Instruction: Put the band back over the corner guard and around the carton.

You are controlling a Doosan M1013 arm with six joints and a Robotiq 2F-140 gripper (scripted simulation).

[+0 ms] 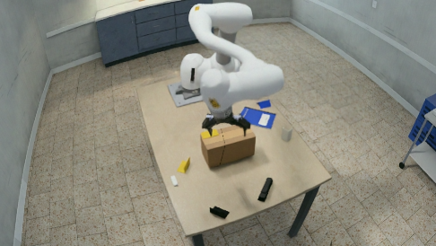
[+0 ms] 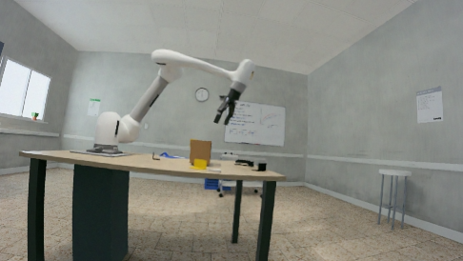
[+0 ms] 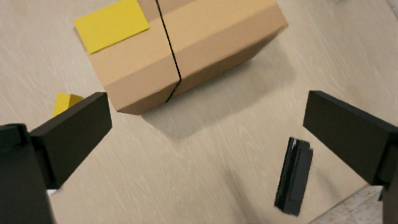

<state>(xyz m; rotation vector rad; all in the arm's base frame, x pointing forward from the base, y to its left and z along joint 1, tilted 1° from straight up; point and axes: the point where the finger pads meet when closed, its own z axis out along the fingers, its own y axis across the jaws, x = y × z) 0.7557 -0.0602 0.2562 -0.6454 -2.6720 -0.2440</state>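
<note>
Now: hand 19 cm above the brown carton, 11 cm past it and 4 cm to the right of it. Round my hand: white block 27 cm to the right, 26 cm below, 3 cm behind; then blue folder 33 cm to the left, 32 cm behind, 27 cm below.
</note>
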